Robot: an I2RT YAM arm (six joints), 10 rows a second.
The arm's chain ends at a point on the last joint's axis. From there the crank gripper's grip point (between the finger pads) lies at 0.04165 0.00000 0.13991 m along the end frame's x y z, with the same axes.
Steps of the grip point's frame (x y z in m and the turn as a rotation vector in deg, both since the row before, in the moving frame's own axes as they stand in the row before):
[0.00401 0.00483 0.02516 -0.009 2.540 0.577]
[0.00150 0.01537 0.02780 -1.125 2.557 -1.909]
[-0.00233 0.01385 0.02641 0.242 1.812 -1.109]
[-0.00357 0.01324 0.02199 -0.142 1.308 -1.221]
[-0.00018 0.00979 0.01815 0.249 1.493 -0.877]
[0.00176 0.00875 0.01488 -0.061 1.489 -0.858]
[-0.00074 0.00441 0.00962 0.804 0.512 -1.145]
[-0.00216 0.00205 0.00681 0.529 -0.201 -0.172]
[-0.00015 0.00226 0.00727 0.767 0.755 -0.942]
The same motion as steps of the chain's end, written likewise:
[-0.00215 0.00436 0.02714 -0.009 2.540 0.577]
[-0.00472 0.01413 0.02981 -1.125 2.557 -1.909]
[-0.00672 0.01529 0.02780 0.242 1.812 -1.109]
[-0.00675 0.01382 0.02298 -0.142 1.308 -1.221]
[-0.00380 0.01106 0.01929 0.249 1.493 -0.877]
[-0.00186 0.00925 0.01601 -0.061 1.489 -0.858]
[-0.00196 0.00722 0.01002 0.804 0.512 -1.145]
[-0.00167 0.00347 0.00667 0.529 -0.201 -0.172]
[-0.00197 0.00483 0.00785 0.767 0.755 -0.942]

